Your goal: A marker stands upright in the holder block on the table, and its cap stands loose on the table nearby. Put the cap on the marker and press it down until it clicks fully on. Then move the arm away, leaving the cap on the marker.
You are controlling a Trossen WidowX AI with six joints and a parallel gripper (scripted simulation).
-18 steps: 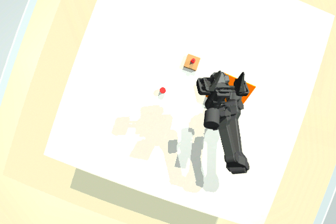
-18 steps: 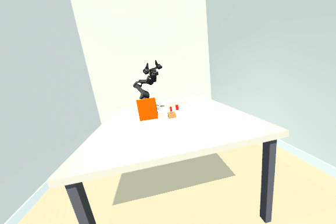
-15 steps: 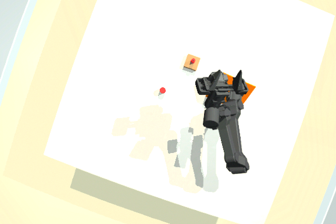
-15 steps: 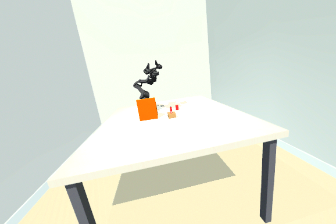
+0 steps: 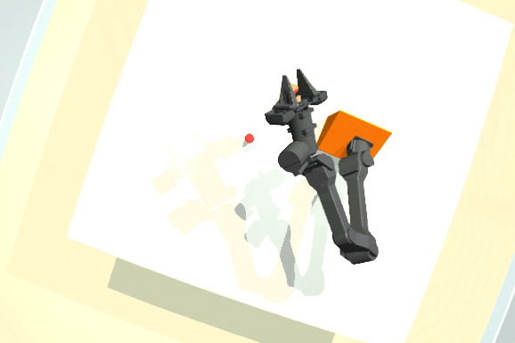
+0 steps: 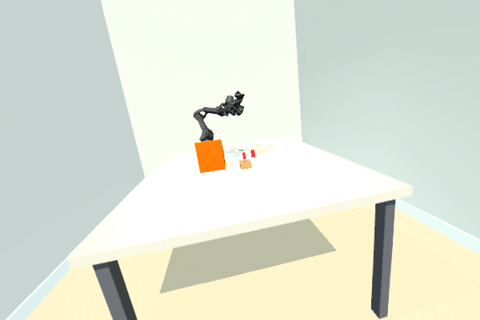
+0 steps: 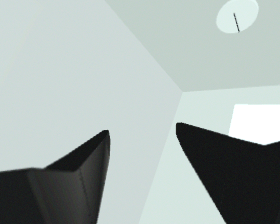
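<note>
Right now the red cap is 430 mm below my gripper tip, 180 mm to the left of it and 40 mm ahead of it. Also, from my gripper tip: red marker 370 mm below, 40 mm behind, 20 mm to the right; then tan holder block 440 mm below, 40 mm behind, 20 mm to the right.
</note>
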